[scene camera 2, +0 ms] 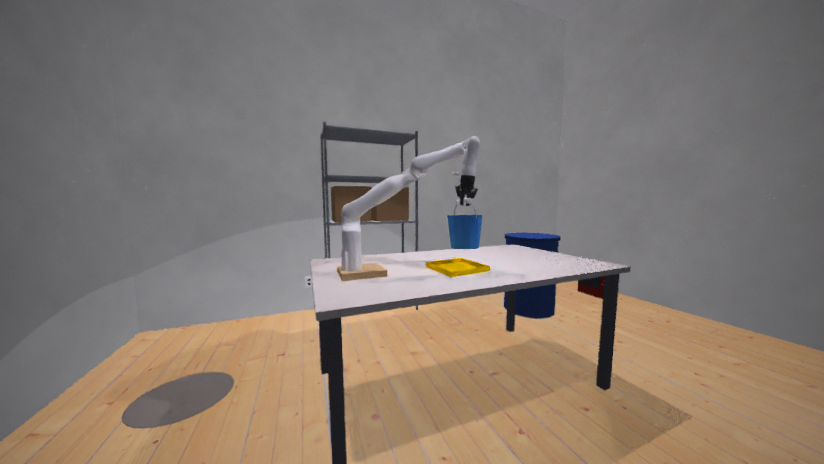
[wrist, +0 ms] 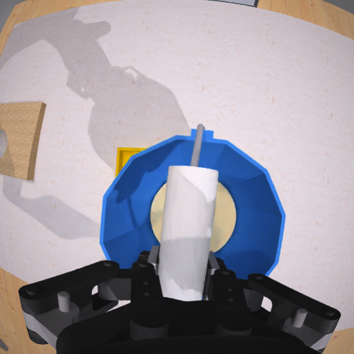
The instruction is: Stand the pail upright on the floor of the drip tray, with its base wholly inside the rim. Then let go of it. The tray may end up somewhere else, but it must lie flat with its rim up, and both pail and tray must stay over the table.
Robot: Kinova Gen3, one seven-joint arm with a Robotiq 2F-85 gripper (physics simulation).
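Pixels of known places: gripper, between the fingertips: [scene camera 2: 464, 205]; arm's base, origin of its link: [scene camera 2: 352, 269].
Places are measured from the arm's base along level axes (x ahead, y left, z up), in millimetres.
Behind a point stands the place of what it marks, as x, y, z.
The blue pail [scene camera 2: 464, 231] @[526, -240, 180] [wrist: 256, 200] hangs upright by its wire handle in the air above the table. My gripper [scene camera 2: 464, 201] @[579, -183, 313] [wrist: 180, 260] is shut on the white grip of the pail's handle [wrist: 189, 220], above the pail's opening. The yellow drip tray [scene camera 2: 457, 266] @[556, -156, -27] [wrist: 121, 159] lies flat on the table with its rim up. In the scene view the pail's base shows higher than the tray. In the wrist view the pail hides most of the tray; one corner shows at the pail's upper left.
The arm stands on a wooden base block [scene camera 2: 362, 272] @[17, -91, 1] [wrist: 22, 140] at the left part of the white table [scene camera 2: 397, 288] @[86, -307, -31] [wrist: 280, 100]. A blue barrel [scene camera 2: 531, 302] stands on the floor behind the table. A shelf rack [scene camera 2: 369, 136] with brown boxes [scene camera 2: 392, 203] stands behind the arm.
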